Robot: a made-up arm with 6 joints.
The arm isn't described. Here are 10 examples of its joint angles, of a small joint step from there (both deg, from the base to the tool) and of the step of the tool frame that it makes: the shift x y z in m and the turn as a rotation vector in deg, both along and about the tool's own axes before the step.
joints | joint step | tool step
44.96 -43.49 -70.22 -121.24 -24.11 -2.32 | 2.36 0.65 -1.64 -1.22 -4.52 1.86 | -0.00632 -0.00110 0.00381 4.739 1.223 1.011
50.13 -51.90 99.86 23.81 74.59 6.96 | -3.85 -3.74 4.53 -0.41 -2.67 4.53 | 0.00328 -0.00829 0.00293 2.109 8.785 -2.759
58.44 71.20 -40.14 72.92 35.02 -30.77 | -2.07 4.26 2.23 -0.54 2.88 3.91 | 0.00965 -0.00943 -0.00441 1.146 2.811 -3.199
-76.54 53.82 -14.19 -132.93 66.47 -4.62 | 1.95 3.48 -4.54 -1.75 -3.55 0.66 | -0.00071 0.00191 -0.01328 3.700 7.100 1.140
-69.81 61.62 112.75 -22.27 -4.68 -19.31 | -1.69 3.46 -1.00 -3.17 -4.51 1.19 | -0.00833 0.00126 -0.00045 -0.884 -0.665 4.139
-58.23 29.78 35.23 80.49 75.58 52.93 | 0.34 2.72 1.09 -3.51 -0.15 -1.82 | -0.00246 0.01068 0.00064 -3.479 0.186 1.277
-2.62 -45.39 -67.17 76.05 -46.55 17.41 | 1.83 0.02 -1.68 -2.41 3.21 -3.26 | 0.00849 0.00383 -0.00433 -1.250 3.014 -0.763
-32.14 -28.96 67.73 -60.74 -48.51 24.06 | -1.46 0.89 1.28 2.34 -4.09 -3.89 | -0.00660 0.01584 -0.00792 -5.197 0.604 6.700
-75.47 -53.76 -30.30 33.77 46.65 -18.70 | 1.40 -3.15 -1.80 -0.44 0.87 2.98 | -0.00248 0.00039 -0.00120 2.602 -0.330 1.971
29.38 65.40 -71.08 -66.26 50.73 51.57 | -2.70 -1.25 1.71 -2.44 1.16 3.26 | 0.00915 0.00765 -0.00148 1.391 2.533 2.183
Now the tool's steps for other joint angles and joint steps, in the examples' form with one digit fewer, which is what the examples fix.
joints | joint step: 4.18 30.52 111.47 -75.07 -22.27 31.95 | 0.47 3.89 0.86 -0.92 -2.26 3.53
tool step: 0.0012 -0.0094 -0.0018 0.56 -0.05 1.57
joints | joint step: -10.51 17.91 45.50 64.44 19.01 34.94 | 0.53 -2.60 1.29 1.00 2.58 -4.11
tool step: 0.0024 0.0045 -0.0067 -2.91 -0.41 -4.35
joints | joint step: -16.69 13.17 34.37 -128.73 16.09 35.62 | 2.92 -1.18 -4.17 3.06 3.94 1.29
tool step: -0.0044 -0.0028 0.0017 4.31 -7.58 -6.84
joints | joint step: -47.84 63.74 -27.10 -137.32 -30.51 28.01 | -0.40 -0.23 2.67 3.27 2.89 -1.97
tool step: -0.0001 0.0086 -0.0018 -5.59 -1.43 -0.07
